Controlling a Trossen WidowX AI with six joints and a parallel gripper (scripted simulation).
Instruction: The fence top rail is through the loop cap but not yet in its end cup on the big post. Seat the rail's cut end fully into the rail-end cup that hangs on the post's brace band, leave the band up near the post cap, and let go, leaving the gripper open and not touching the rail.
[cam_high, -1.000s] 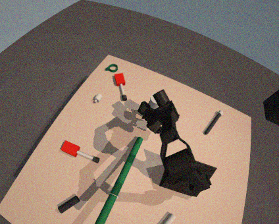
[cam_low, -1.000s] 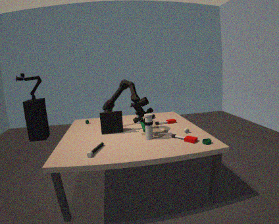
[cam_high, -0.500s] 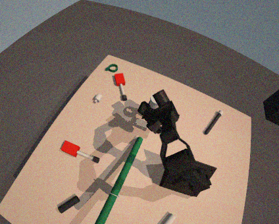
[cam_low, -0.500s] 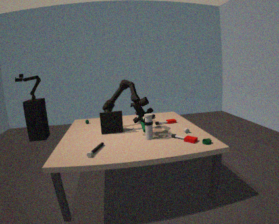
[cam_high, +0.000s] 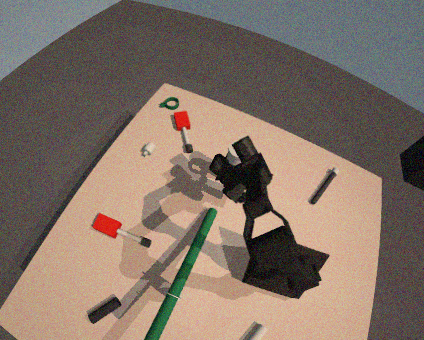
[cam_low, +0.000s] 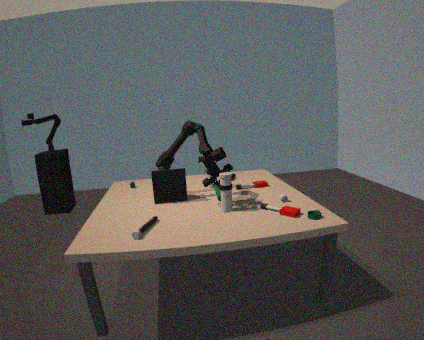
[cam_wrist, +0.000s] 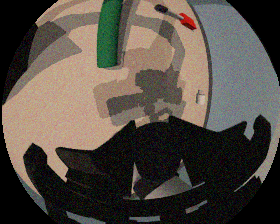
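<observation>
My gripper tip is 2 cm past the rail-end cup, 2 cm to the left of it and 3 cm below it. Also, from my gripper tip: white cylinder (29 cm behind, 49 cm to the left, 9 cm below); dark cylinder (20 cm ahead, 56 cm to the left, 9 cm below).
</observation>
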